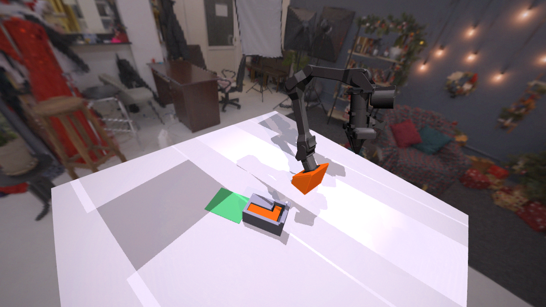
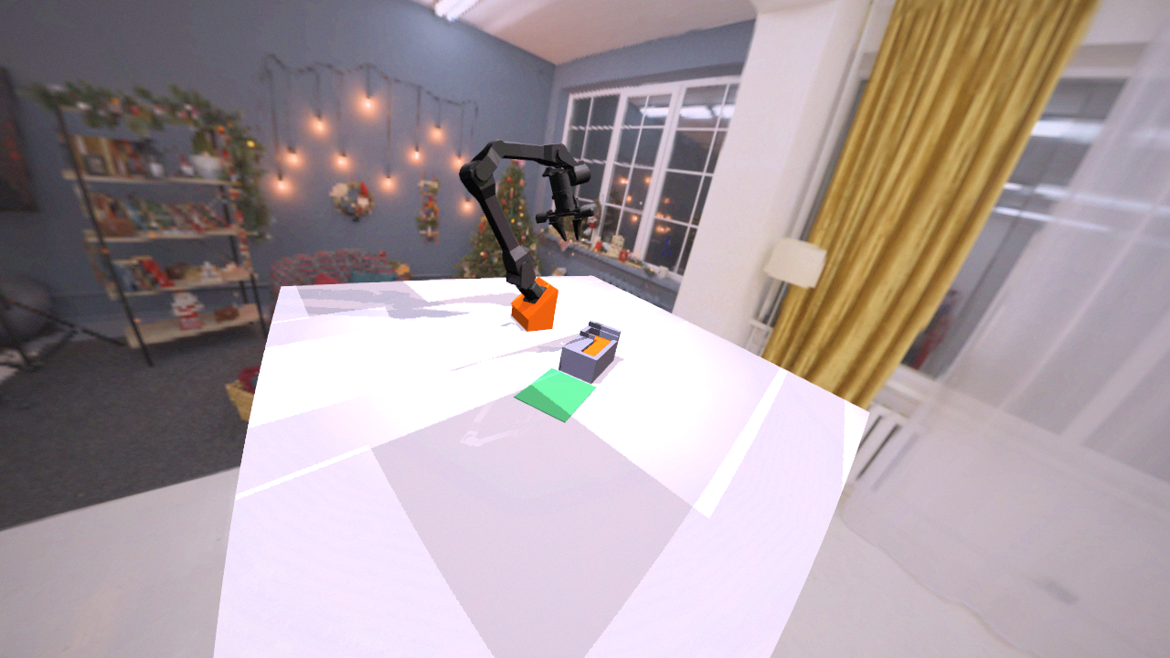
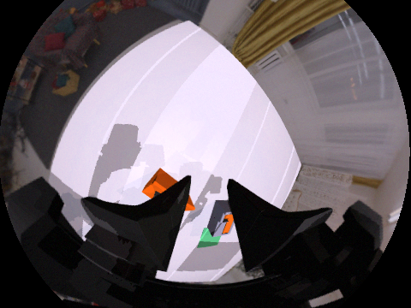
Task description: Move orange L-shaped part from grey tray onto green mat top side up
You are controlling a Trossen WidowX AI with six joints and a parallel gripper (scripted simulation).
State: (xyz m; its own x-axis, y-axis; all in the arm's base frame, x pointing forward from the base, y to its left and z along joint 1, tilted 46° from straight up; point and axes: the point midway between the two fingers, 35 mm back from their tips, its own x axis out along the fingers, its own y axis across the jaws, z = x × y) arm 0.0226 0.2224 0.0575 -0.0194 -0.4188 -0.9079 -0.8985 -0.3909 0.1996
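The orange L-shaped part is 29 cm ahead of my gripper tip, 21 cm below it and 15 cm to the right of it. The rest, counted from my gripper tip: green mat 34 cm ahead, 31 cm to the right, 27 cm below.
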